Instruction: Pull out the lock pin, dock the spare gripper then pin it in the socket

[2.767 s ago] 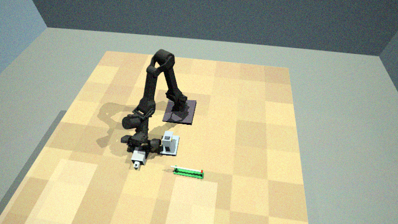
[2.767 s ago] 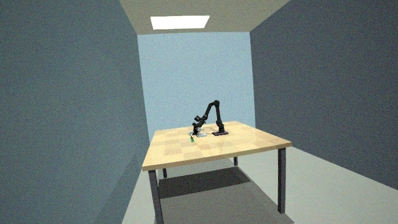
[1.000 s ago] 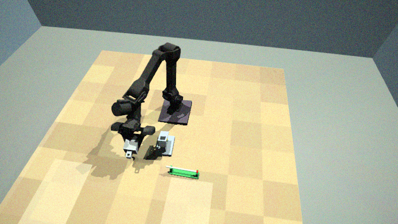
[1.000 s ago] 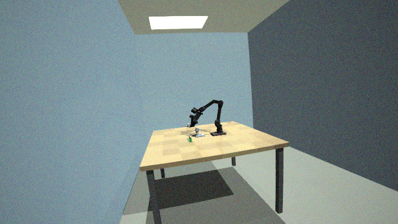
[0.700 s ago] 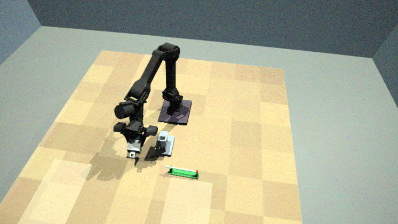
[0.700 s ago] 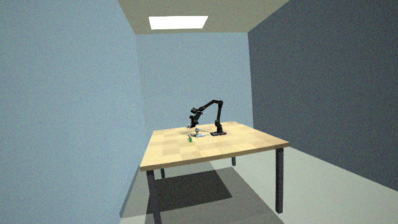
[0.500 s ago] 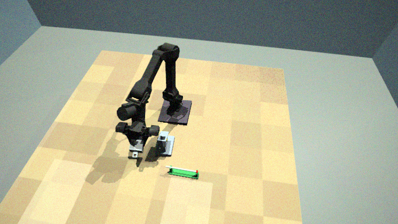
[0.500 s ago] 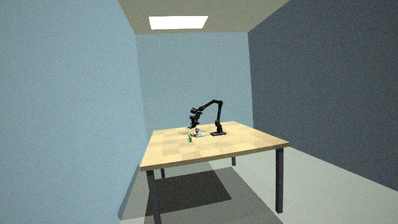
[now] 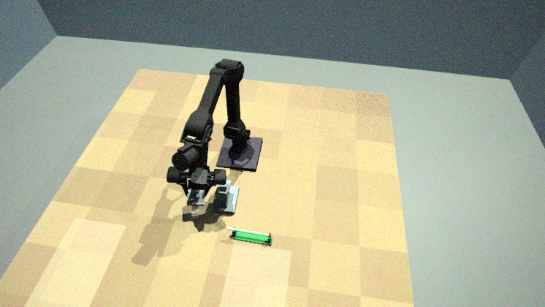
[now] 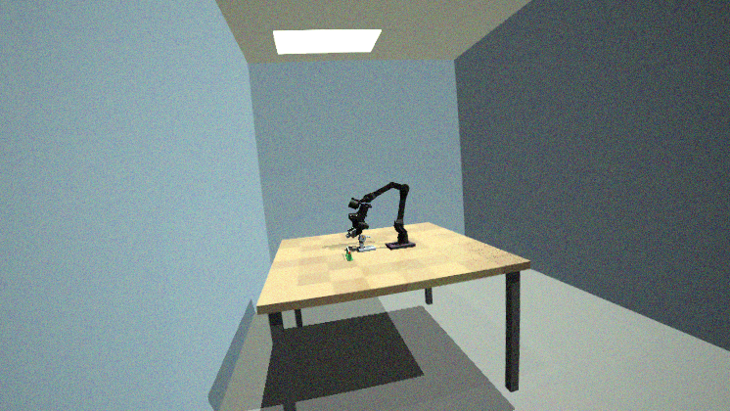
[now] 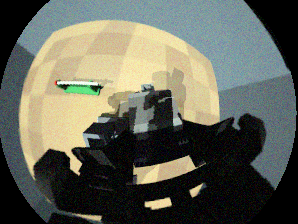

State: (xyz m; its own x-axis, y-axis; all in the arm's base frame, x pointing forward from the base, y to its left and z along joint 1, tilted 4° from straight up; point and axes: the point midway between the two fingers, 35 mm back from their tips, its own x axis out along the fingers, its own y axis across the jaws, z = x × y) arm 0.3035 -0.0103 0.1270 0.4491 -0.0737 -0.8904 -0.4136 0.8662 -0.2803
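The green holder is 30 mm ahead of my gripper tip, 220 mm to the left of it and 80 mm below it. The rest, counted from my gripper tip: grey mount: 60 mm behind, 70 mm to the left, 50 mm below; then spare gripper: 10 mm ahead, 10 mm to the left, 10 mm above.
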